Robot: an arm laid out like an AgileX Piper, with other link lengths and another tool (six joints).
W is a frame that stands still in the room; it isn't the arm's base.
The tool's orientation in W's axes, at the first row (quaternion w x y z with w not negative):
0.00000 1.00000 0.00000 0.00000
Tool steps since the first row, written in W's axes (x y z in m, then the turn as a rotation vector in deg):
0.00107 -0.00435 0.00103 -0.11 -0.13 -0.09
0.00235 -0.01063 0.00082 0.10 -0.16 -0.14
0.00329 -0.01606 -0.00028 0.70 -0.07 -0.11
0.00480 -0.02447 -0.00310 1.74 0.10 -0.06
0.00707 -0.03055 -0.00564 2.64 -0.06 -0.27
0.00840 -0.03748 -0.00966 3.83 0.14 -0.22
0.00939 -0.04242 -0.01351 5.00 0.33 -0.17
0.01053 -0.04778 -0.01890 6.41 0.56 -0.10
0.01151 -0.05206 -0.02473 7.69 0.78 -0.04
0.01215 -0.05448 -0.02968 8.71 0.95 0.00
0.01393 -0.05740 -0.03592 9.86 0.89 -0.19
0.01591 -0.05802 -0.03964 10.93 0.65 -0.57
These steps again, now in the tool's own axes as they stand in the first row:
0.00107 0.00435 -0.00103 -0.11 0.13 0.09
0.00235 0.01063 -0.00082 0.10 0.16 0.14
0.00329 0.01606 0.00028 0.70 0.07 0.11
0.00480 0.02447 0.00310 1.74 -0.10 0.06
0.00707 0.03055 0.00564 2.64 0.06 0.27
0.00840 0.03748 0.00966 3.83 -0.14 0.22
0.00939 0.04242 0.01351 5.00 -0.33 0.17
0.01053 0.04778 0.01890 6.41 -0.56 0.10
0.01151 0.05206 0.02473 7.69 -0.78 0.04
0.01215 0.05448 0.02968 8.71 -0.95 0.00
0.01393 0.05740 0.03592 9.86 -0.89 0.19
0.01591 0.05802 0.03964 10.93 -0.65 0.57

